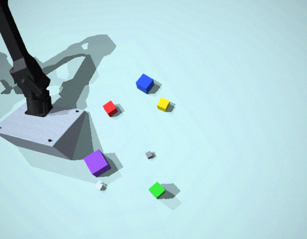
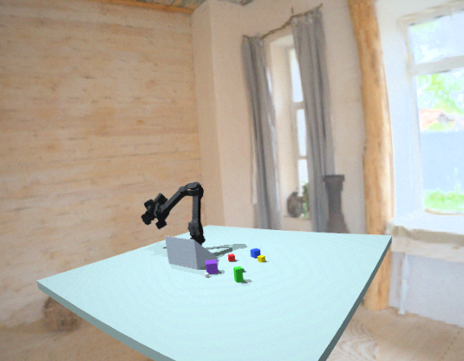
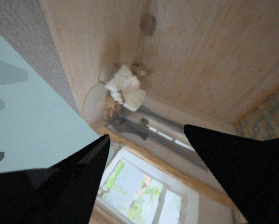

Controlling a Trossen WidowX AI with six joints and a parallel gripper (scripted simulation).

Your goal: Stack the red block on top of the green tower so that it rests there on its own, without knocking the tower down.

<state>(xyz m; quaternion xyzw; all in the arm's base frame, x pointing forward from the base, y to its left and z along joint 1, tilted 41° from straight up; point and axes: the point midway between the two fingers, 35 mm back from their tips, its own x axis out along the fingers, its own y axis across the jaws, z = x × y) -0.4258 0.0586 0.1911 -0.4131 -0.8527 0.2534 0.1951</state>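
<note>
My gripper tip is now 64 cm short of the red block, 15 cm to the left of it and 14 cm above it. The rest, counted from my gripper tip: yellow block 79 cm ahead, 11 cm to the right, 15 cm below; then purple block 64 cm ahead, 31 cm to the right, 13 cm below; then blue block 73 cm ahead, 6 cm to the right, 14 cm below.
</note>
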